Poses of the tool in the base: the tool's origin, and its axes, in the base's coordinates. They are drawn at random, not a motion.
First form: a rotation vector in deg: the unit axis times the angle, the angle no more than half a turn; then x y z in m.
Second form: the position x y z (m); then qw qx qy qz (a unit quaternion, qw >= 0). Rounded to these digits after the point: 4 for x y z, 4 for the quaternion.
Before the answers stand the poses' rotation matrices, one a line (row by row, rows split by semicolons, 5 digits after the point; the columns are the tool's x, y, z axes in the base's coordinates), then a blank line. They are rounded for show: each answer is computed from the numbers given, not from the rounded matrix.
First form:
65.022 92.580 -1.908 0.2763 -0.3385 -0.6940
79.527 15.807 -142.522 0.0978 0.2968 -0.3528
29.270 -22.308 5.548 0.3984 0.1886 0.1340
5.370 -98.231 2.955 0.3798 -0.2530 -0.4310
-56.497 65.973 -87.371 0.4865 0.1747 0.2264
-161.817 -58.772 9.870 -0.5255 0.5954 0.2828
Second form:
0.06694 0.67054 0.73884; 0.63953 0.53955 -0.54762; -0.76584 0.50917 -0.39272
-0.49982 0.33167 -0.80011; -0.14829 -0.94290 -0.29823; -0.85334 -0.03041 0.52046
0.92231 -0.18617 -0.33866; -0.00584 0.86951 -0.49388; 0.38642 0.45749 0.80087
-0.14305 -0.09213 -0.98542; -0.03273 0.99555 -0.08833; 0.98917 0.01962 -0.14543
-0.22210 0.21339 0.95138; -0.97346 -0.10378 -0.20398; 0.05520 -0.97144 0.23078
0.76217 0.62934 -0.15178; 0.64439 -0.76000 0.08458; -0.06213 -0.16227 -0.98479

0.2763 -0.3385 -0.6940 0.5509 0.4796 0.6829 -0.0141
0.0978 0.2968 -0.3528 0.1394 0.4803 0.0955 -0.8607
0.3984 0.1886 0.1340 0.9477 0.2510 -0.1913 0.0476
0.3798 -0.2530 -0.4310 0.6533 0.0413 -0.7557 0.0227
0.4865 0.1747 0.2264 0.4756 -0.4034 0.4710 -0.6238
-0.5255 0.5954 0.2828 0.0659 -0.9363 -0.3401 0.0571

